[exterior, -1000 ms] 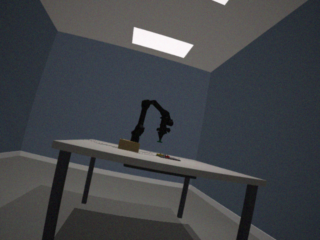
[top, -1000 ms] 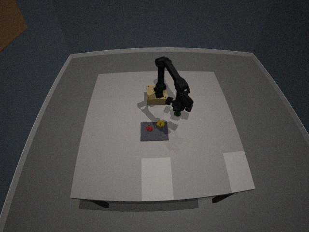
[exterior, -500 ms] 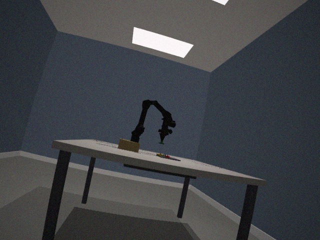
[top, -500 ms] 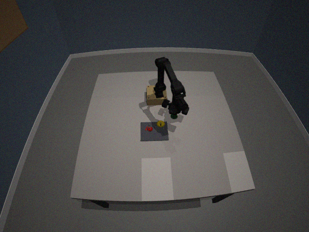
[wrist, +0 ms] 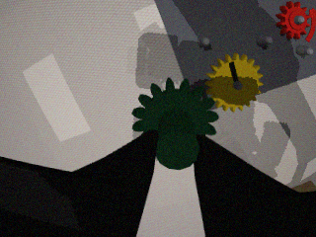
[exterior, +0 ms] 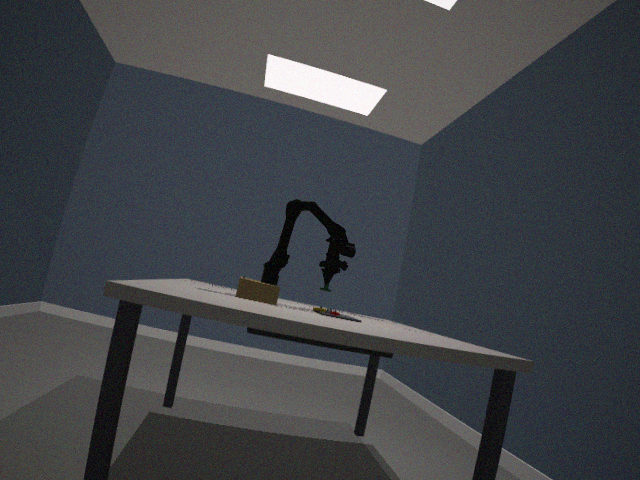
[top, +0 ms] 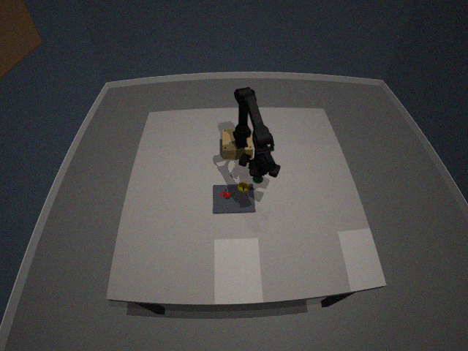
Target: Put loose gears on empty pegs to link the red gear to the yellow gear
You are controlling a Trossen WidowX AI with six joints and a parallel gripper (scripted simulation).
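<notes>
The red gear lies 16 cm to the right of my gripper tip and 11 cm below it. Round my gripper tip: green gear 1 cm below; red arrow 1 cm behind, 18 cm to the right, 12 cm below; yellow gear 3 cm behind, 6 cm to the right, 11 cm below.
</notes>
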